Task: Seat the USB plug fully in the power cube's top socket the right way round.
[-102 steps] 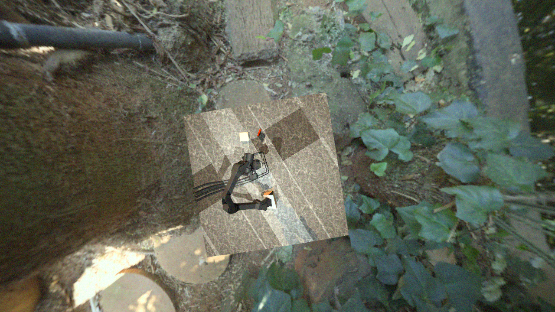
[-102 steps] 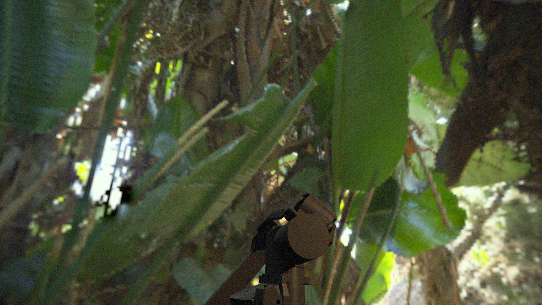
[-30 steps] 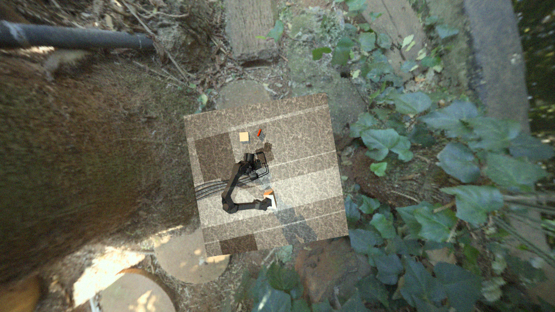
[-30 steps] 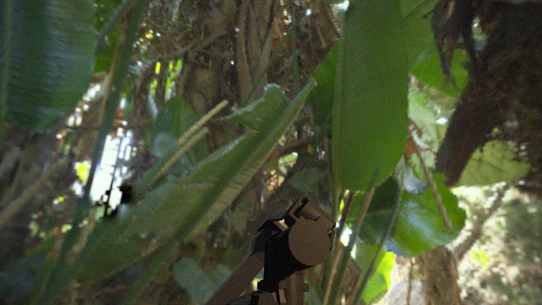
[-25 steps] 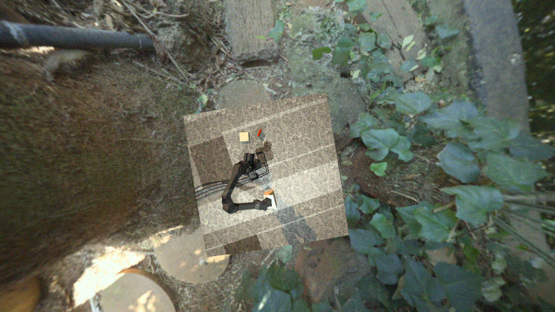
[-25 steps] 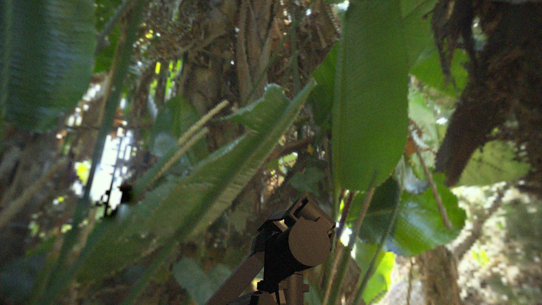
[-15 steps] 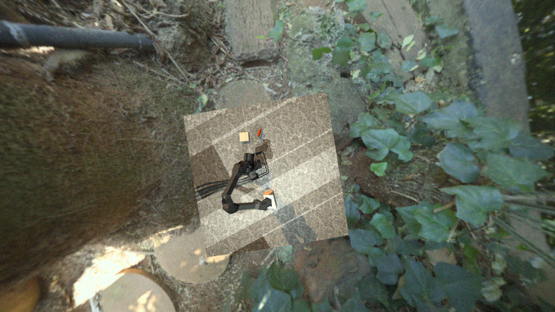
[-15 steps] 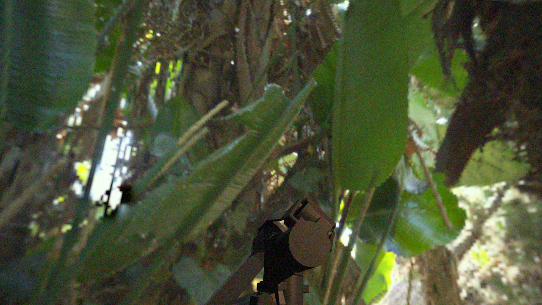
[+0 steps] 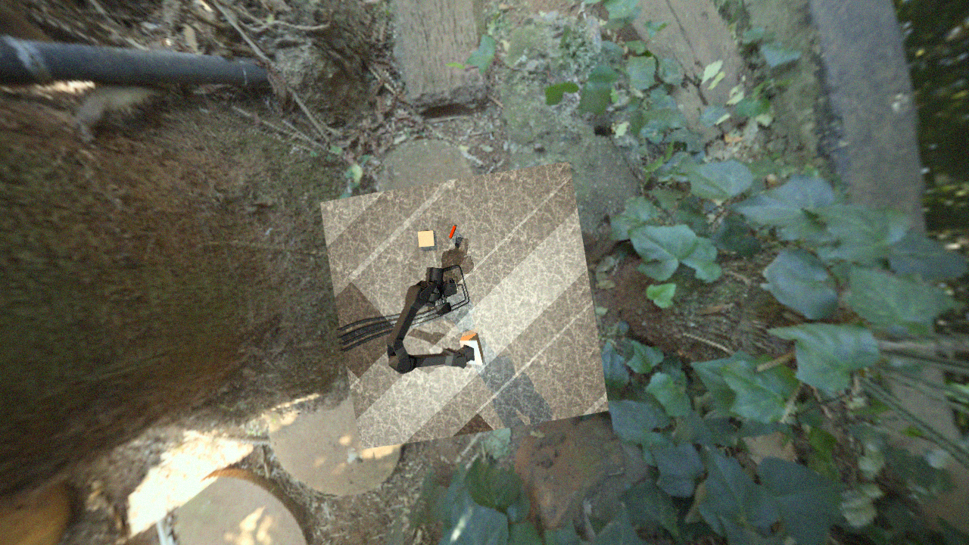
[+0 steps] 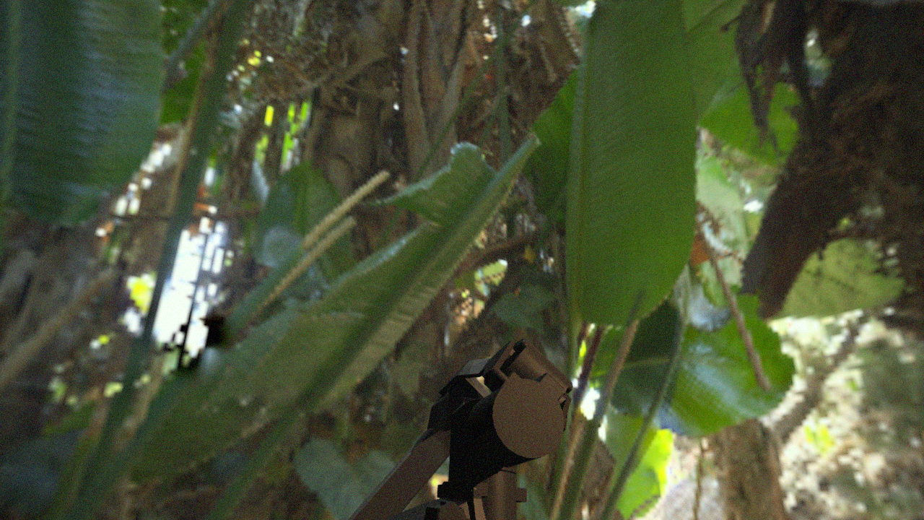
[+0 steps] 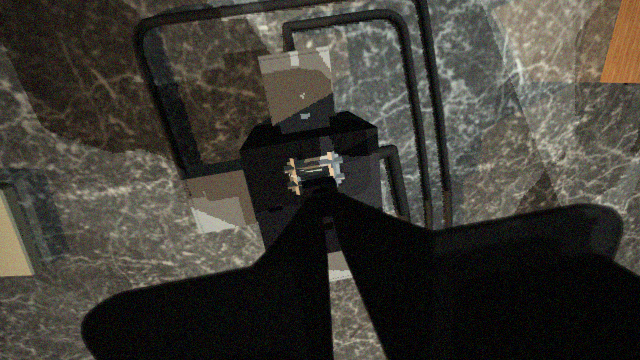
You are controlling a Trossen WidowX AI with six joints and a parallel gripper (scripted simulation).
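Now: the socket 5 cm below my gripper tip. The rest, counted from my gripper tip: tan box: 25 cm ahead, 9 cm to the left, 12 cm below.
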